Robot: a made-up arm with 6 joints. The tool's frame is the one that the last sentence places.
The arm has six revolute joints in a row. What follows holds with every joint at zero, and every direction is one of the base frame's.
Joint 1 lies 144.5 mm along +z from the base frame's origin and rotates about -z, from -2.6 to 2.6 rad.
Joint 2 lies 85.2 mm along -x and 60.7 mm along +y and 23.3 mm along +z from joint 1 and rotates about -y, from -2.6 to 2.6 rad.
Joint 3 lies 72.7 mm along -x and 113.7 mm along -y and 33.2 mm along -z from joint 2 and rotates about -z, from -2.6 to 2.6 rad.
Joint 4 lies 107.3 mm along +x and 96.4 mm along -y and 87 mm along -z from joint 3 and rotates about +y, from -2.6 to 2.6 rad.
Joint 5 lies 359.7 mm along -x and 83.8 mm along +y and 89.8 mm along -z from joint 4 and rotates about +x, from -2.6 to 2.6 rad.
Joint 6 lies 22.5 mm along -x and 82.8 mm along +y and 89.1 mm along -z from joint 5 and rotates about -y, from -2.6 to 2.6 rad.
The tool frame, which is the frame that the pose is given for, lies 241.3 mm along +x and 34 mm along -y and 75.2 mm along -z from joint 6; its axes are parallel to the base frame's.
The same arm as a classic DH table. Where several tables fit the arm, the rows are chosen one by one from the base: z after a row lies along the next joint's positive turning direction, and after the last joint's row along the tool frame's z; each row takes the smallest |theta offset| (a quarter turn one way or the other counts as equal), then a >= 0, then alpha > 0; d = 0 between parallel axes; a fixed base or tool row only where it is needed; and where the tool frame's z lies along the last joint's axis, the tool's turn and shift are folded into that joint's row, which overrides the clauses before.
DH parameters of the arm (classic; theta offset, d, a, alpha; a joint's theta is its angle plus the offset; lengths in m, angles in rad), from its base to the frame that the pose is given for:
base (fixed): 0 0 0 3.1416
joint 1: 0 -0.1678 -0.0852 -1.5708
joint 2: 0 0.053 -0.0727 1.5708
joint 3: 0 0.1202 0.1073 1.5708
joint 4: 1.5708 -0.0126 0.0898 1.5708
joint 5: 0 -0.3822 0.0891 1.5708
joint 6: 1.5708 -0.0488 0.2413 -1.5708
tool (fixed): 0 -0.0752 0 0
Joint limits (rad, base to tool): -2.6..2.6 -2.6..2.6 -2.6..2.6 -2.6..2.6 -2.6..2.6 -2.6..2.6

